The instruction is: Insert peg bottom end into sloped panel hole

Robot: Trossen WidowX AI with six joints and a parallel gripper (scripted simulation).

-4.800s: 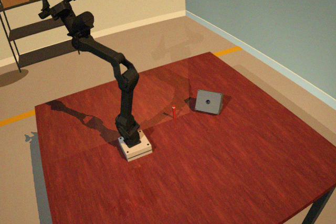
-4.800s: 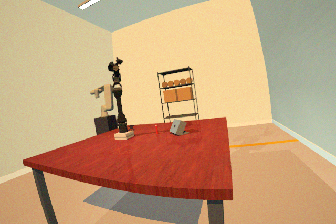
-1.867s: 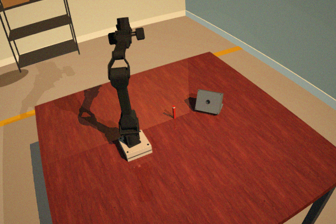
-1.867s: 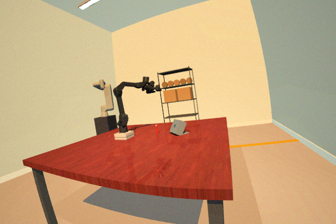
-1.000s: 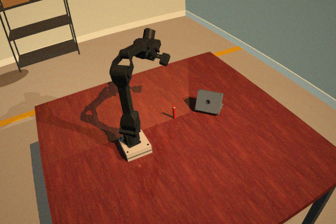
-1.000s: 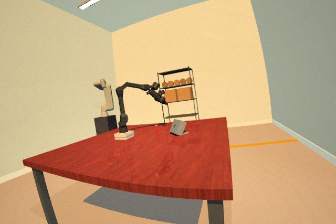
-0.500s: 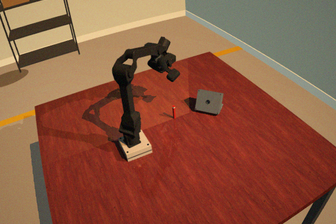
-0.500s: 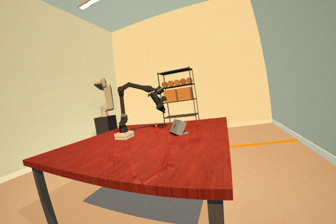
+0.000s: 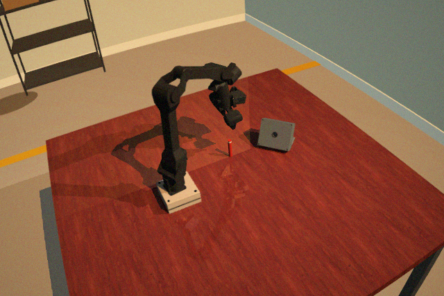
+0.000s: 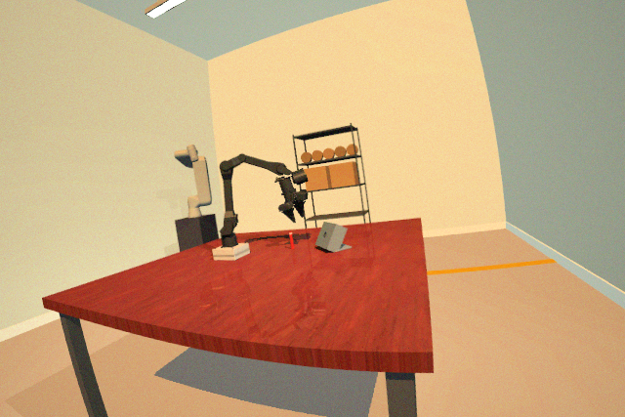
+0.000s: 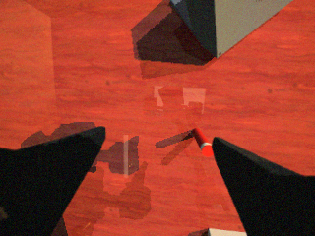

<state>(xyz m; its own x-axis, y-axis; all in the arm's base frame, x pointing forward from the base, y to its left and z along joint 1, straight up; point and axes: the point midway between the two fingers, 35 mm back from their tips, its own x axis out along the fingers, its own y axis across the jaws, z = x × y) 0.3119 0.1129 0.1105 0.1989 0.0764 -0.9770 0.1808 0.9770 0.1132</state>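
My gripper tip is 30 mm past the round red peg, 50 mm to the left of it and 70 mm above it. Round my gripper tip: panel (160 mm ahead, 110 mm to the right, 70 mm below).
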